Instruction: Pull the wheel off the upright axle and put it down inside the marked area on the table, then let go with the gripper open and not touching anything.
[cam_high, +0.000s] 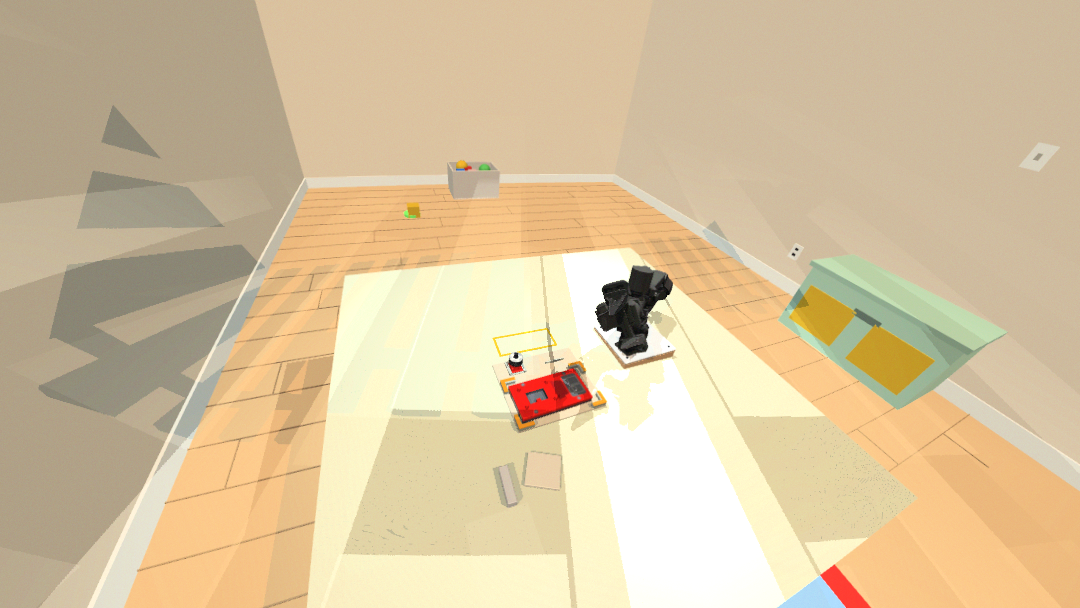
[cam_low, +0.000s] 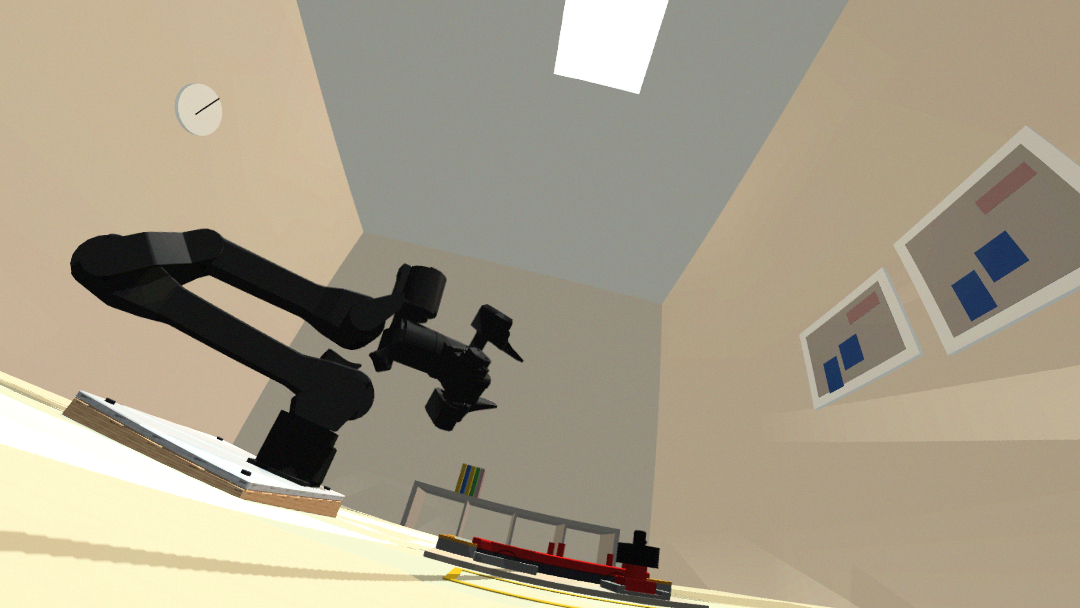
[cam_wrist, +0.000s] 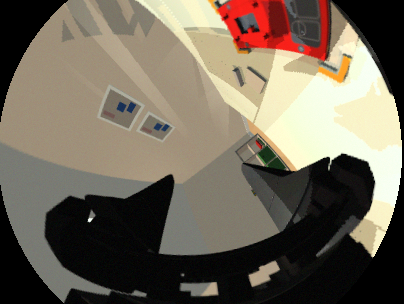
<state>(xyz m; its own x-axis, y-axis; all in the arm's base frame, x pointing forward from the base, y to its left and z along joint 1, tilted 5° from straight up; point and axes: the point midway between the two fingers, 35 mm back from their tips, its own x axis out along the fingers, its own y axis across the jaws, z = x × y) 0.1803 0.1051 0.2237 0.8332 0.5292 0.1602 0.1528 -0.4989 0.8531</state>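
My gripper tip is now 140 mm short of the ribbed wheel, 200 mm to the left of it and 220 mm above it. The rest, counted from my gripper tip: white card: 220 mm ahead, 100 mm to the left, 250 mm below; then black axle: 140 mm ahead, 200 mm to the right, 220 mm below.
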